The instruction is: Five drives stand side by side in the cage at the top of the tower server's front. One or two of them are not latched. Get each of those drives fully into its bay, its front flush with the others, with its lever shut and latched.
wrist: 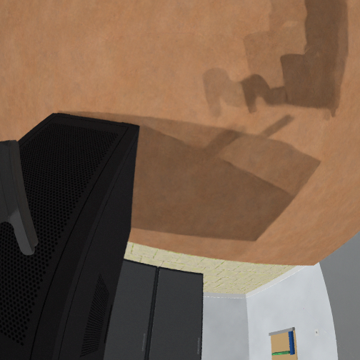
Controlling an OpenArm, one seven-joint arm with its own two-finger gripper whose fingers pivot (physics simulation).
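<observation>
The black tower server point(65, 170) fills the left and lower left, with a perforated face and a vented side panel. The cage, its five drives and their levers do not show in this view. One grey finger of my gripper point(22, 225) shows at the left edge, in front of the perforated face. The other finger is out of view. The gripper is open, and no thing shows at the visible fingertip. I cannot tell how far the finger is from the tower.
The brown table top point(125, 50) carries the shadows of the tower and the arm. Beyond its edge are dark cabinets point(177, 310), a yellowish tiled floor point(225, 275), pale walls and a small tan board point(281, 343) with blue and green parts.
</observation>
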